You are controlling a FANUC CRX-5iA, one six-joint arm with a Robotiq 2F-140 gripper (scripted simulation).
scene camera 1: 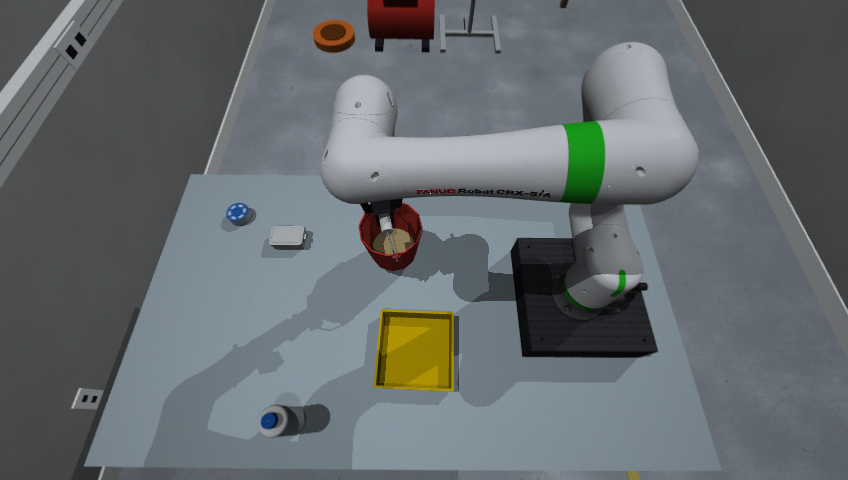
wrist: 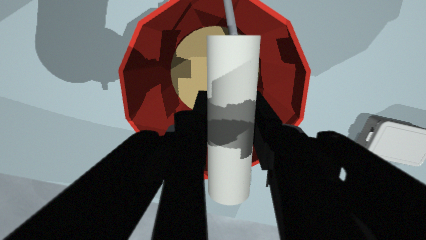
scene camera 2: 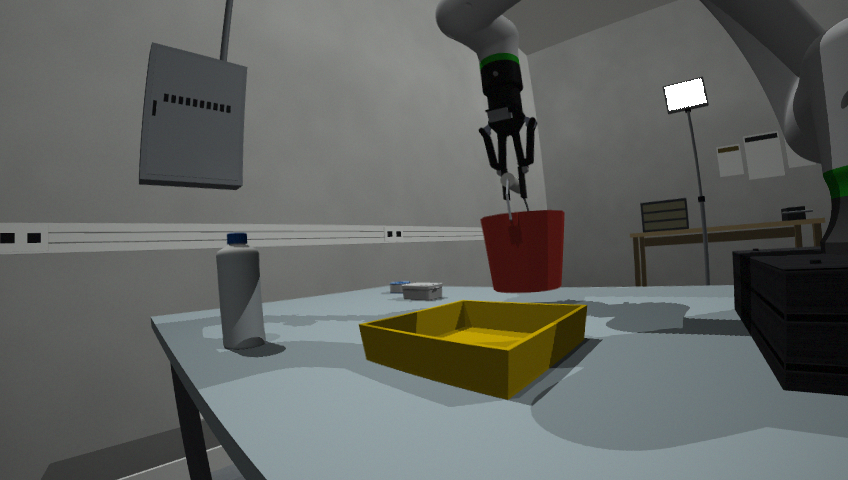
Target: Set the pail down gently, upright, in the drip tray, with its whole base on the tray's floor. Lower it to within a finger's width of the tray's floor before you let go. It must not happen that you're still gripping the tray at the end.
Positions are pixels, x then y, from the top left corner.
Scene:
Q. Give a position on a yellow drip tray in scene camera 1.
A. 415,350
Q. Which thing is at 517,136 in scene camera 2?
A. My gripper.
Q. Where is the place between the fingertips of my gripper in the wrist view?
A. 228,107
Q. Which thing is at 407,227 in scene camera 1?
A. A red pail.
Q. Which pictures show the yellow drip tray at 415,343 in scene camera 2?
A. Scene camera 1 and scene camera 2 only.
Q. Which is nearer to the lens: the yellow drip tray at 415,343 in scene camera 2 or the red pail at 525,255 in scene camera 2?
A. The yellow drip tray.

